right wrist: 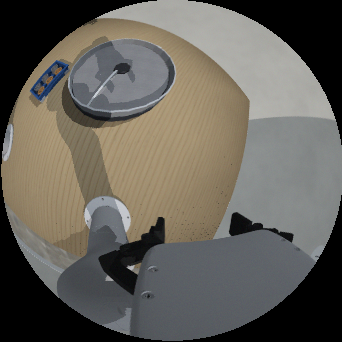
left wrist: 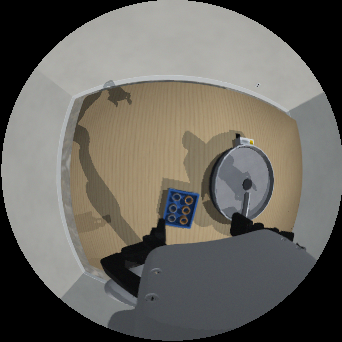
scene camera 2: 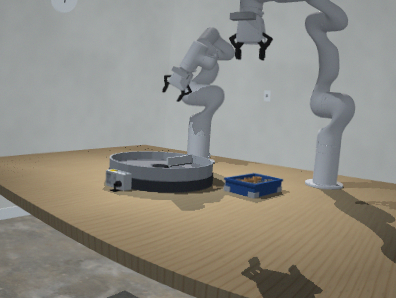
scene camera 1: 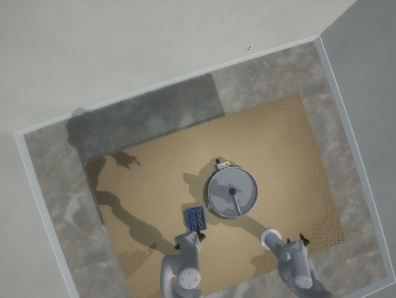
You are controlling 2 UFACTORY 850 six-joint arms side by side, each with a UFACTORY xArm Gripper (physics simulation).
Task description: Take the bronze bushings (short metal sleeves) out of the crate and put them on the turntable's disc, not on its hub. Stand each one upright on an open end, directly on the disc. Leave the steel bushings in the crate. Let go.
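Note:
The blue crate (scene camera 1: 205, 218) (scene camera 2: 242, 189) (left wrist: 195, 210) holds three bronze bushings, one of them this bushing (left wrist: 188, 204), in its right column in the left wrist view. Three steel bushings, one of them this bushing (left wrist: 173, 211), fill the left column. The turntable's grey disc (scene camera 1: 222, 181) (left wrist: 257, 170) (right wrist: 145, 75) bears no bushing; its dark hub (scene camera 1: 232, 191) (left wrist: 247, 184) (right wrist: 122, 68) is at the middle. My left gripper (scene camera 1: 190, 240) (scene camera 2: 250, 56) (left wrist: 199, 227) is open and empty, high above the table near the crate. My right gripper (scene camera 1: 296, 241) (scene camera 2: 172, 95) (right wrist: 198, 226) is open and empty, raised away from the turntable.
A raised rim (scene camera 2: 195, 173) surrounds the disc, and a thin upright bar (scene camera 1: 237, 205) (scene camera 2: 180, 160) (left wrist: 245, 204) runs from near the hub to the rim. A small control box (scene camera 1: 223, 164) (scene camera 2: 118, 180) (left wrist: 244, 141) is at the turntable's side. Arm shadows fall across the wooden table (scene camera 2: 210, 240).

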